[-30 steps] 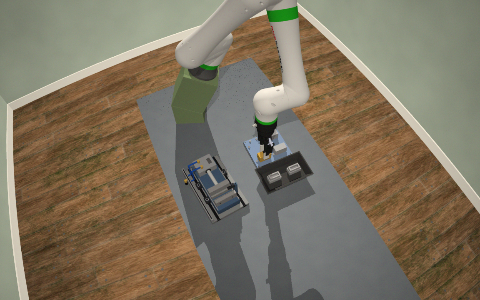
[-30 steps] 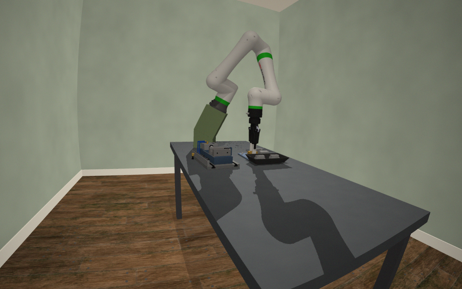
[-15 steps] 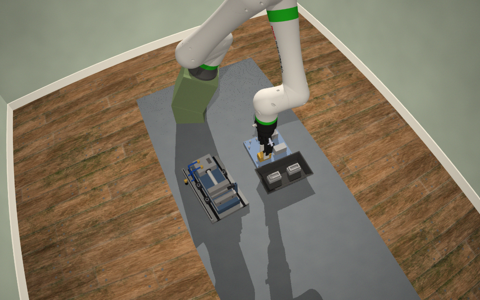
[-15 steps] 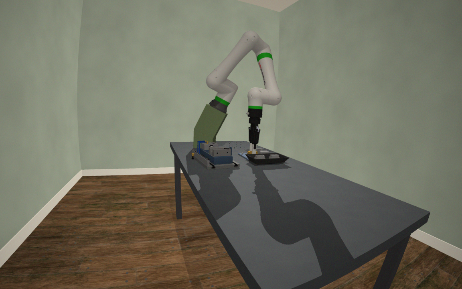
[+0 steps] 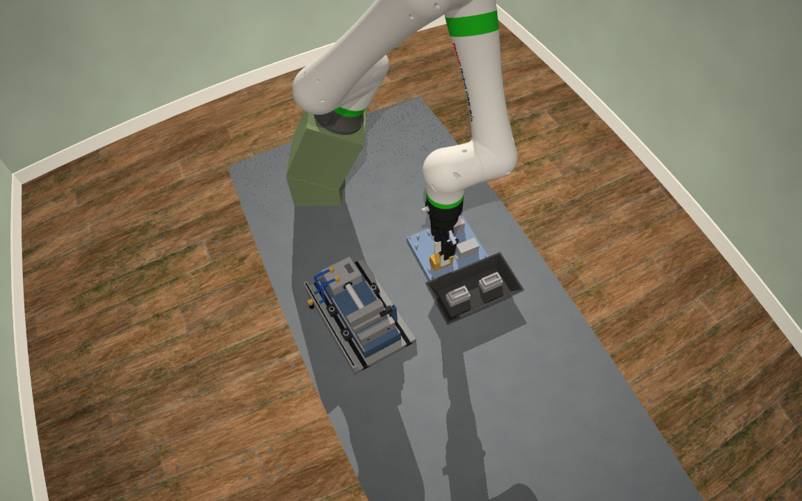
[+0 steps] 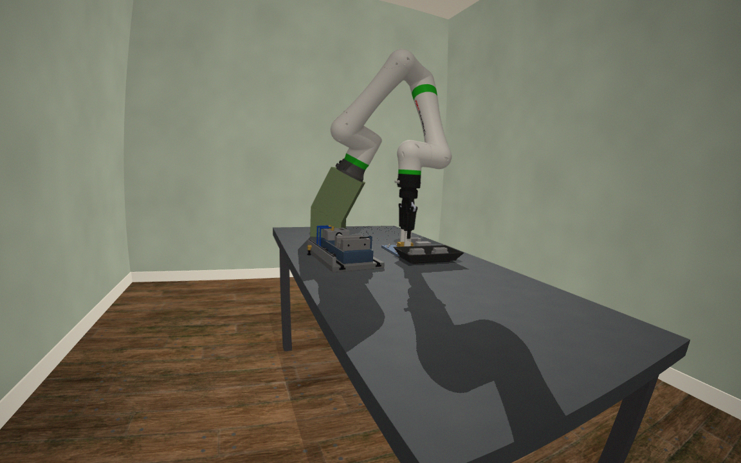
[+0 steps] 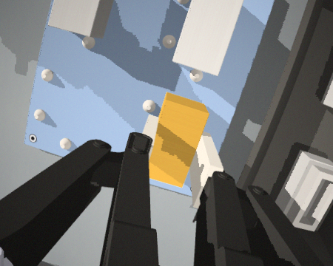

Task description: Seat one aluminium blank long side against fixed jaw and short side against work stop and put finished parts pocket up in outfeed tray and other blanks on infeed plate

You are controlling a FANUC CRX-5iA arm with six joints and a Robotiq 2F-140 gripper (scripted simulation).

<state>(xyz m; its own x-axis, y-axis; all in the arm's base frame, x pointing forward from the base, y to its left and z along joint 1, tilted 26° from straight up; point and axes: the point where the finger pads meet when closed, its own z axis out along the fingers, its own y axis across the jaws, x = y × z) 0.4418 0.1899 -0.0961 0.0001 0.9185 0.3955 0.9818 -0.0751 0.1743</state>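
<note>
Now: hand 40 mm above the brass blank. Also, from my hand: infeed plate 60 mm below, 40 mm to the left, 40 mm behind; then work stop rod 220 mm to the right, 120 mm ahead, 20 mm above; then piston rod 280 mm to the right, 40 mm ahead, 10 mm above.
</note>
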